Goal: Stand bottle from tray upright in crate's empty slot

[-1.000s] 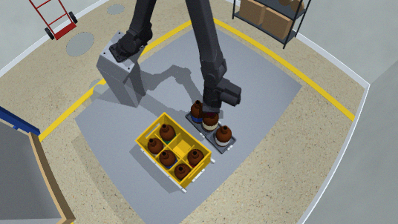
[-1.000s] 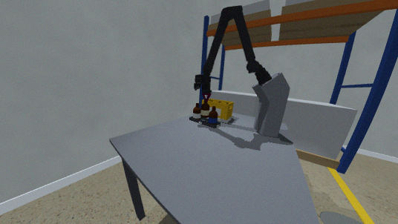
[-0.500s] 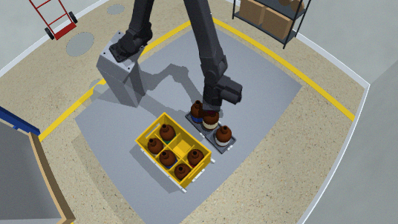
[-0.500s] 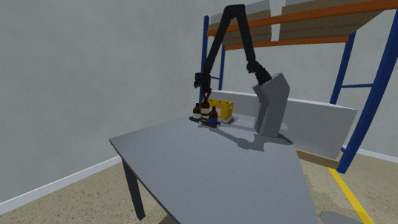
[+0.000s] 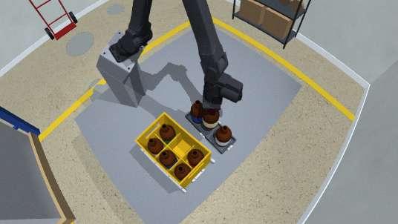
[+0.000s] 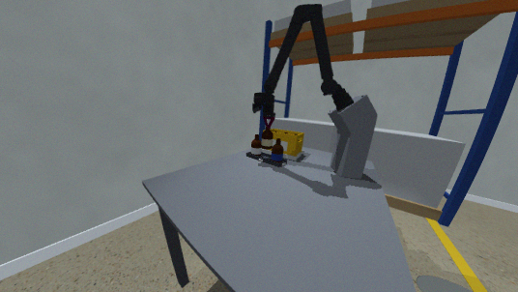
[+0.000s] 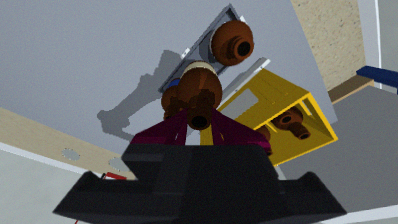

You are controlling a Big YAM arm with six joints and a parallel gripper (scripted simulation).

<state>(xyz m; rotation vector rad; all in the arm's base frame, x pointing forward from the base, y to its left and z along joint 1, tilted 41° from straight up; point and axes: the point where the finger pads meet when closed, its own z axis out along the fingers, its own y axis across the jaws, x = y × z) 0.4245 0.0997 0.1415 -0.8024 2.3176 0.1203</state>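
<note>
Right now the glass bottle is 6 cm below my hand. From my hand the other things lie so: yellow crate 22 cm to the right, 14 cm below; then dark tray 21 cm below.
</note>
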